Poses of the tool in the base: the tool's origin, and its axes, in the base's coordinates. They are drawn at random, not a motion.
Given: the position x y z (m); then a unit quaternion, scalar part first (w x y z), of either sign.
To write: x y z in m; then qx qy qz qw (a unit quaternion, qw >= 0). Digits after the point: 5 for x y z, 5 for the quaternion.
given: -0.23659 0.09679 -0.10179 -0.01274 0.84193 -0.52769 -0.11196
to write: -0.23659 0.09679 -0.10179 -0.84193 0.52769 0.11196 0.01274
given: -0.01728 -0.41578 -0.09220 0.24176 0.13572 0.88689 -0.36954
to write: -0.01728 -0.41578 -0.09220 0.13572 0.88689 -0.36954 0.24176
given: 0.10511 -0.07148 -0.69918 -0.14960 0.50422 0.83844 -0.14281
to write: 0.10511 -0.07148 -0.69918 -0.50422 -0.83844 0.14281 0.14960
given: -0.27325 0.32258 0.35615 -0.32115 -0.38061 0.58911 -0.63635
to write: -0.27325 0.32258 0.35615 0.38061 -0.58911 0.63635 0.32115
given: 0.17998 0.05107 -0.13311 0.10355 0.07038 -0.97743 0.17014
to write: 0.17998 0.05107 -0.13311 0.07038 -0.97743 0.17014 0.10355
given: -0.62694 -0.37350 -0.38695 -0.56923 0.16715 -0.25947 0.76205
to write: -0.62694 -0.37350 -0.38695 -0.16715 0.25947 -0.76205 0.56923
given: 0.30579 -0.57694 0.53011 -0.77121 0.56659 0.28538 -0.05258
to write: 0.30579 -0.57694 0.53011 -0.56659 -0.28538 0.05258 0.77121
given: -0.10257 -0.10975 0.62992 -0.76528 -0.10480 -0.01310 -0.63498
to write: -0.10257 -0.10975 0.62992 0.10480 0.01310 0.63498 0.76528
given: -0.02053 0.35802 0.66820 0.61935 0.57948 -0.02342 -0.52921
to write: -0.02053 0.35802 0.66820 0.57948 -0.02342 -0.52921 0.61935
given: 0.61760 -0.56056 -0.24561 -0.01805 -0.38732 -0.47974 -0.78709
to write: 0.61760 -0.56056 -0.24561 0.38732 0.47974 0.78709 0.01805
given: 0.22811 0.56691 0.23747 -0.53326 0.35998 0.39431 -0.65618
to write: 0.22811 0.56691 0.23747 -0.35998 -0.39431 0.65618 0.53326
